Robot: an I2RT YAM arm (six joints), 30 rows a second.
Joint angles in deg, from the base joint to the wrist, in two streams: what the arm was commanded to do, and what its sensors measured. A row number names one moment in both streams.
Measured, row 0: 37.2, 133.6, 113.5, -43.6, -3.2, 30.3
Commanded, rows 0 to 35: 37.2, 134.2, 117.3, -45.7, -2.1, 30.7; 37.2, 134.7, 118.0, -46.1, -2.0, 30.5; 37.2, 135.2, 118.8, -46.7, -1.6, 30.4; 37.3, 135.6, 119.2, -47.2, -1.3, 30.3; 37.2, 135.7, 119.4, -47.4, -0.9, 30.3; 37.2, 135.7, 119.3, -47.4, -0.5, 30.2; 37.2, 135.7, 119.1, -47.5, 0.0, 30.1; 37.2, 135.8, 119.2, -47.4, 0.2, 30.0; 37.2, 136.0, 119.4, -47.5, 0.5, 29.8; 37.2, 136.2, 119.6, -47.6, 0.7, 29.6; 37.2, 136.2, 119.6, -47.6, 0.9, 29.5; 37.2, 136.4, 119.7, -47.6, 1.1, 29.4; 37.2, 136.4, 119.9, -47.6, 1.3, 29.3; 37.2, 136.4, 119.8, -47.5, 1.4, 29.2; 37.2, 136.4, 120.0, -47.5, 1.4, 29.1; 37.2, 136.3, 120.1, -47.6, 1.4, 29.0; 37.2, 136.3, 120.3, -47.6, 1.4, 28.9; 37.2, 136.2, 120.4, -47.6, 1.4, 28.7; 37.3, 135.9, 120.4, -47.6, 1.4, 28.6; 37.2, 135.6, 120.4, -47.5, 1.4, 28.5; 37.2, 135.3, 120.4, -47.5, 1.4, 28.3; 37.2, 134.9, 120.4, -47.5, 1.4, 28.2; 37.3, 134.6, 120.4, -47.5, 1.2, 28.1; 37.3, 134.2, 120.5, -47.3, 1.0, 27.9; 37.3, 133.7, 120.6, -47.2, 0.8, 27.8; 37.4, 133.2, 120.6, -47.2, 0.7, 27.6; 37.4, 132.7, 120.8, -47.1, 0.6, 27.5; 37.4, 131.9, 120.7, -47.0, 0.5, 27.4; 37.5, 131.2, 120.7, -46.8, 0.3, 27.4; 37.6, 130.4, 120.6, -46.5, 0.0, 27.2; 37.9, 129.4, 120.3, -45.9, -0.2, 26.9; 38.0, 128.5, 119.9, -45.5, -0.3, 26.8; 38.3, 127.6, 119.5, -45.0, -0.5, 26.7; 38.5, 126.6, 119.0, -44.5, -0.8, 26.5; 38.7, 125.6, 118.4, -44.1, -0.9, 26.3; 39.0, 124.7, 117.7, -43.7, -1.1, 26.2
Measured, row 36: 37.9, 130.9, 117.9, -45.7, -0.4, 27.0
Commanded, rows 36 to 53: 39.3, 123.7, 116.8, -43.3, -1.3, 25.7; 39.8, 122.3, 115.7, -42.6, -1.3, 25.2; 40.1, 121.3, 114.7, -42.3, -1.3, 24.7; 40.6, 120.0, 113.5, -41.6, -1.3, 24.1; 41.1, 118.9, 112.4, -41.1, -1.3, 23.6; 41.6, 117.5, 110.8, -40.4, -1.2, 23.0; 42.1, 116.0, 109.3, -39.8, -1.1, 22.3; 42.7, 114.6, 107.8, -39.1, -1.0, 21.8; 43.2, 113.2, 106.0, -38.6, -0.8, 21.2; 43.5, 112.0, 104.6, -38.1, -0.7, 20.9; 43.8, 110.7, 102.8, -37.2, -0.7, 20.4; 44.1, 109.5, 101.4, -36.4, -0.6, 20.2; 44.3, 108.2, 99.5, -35.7, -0.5, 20.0; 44.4, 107.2, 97.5, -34.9, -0.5, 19.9; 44.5, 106.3, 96.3, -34.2, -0.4, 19.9; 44.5, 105.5, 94.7, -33.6, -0.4, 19.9; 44.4, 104.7, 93.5, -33.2, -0.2, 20.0; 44.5, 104.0, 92.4, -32.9, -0.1, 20.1
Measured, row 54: 44.8, 107.4, 94.4, -36.1, -0.9, 21.0
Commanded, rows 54 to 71: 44.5, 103.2, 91.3, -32.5, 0.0, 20.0; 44.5, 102.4, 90.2, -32.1, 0.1, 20.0; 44.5, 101.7, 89.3, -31.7, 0.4, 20.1; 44.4, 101.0, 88.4, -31.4, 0.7, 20.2; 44.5, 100.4, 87.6, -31.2, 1.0, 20.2; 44.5, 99.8, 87.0, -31.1, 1.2, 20.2; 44.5, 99.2, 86.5, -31.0, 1.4, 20.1; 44.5, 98.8, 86.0, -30.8, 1.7, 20.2; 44.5, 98.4, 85.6, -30.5, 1.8, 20.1; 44.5, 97.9, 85.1, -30.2, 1.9, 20.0; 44.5, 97.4, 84.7, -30.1, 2.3, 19.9; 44.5, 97.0, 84.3, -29.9, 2.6, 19.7; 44.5, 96.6, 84.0, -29.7, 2.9, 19.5; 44.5, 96.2, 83.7, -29.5, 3.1, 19.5; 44.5, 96.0, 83.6, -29.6, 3.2, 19.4; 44.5, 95.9, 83.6, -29.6, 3.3, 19.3; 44.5, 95.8, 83.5, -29.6, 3.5, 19.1; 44.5, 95.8, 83.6, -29.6, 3.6, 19.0
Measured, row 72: 44.6, 97.7, 83.9, -31.2, 2.0, 20.1
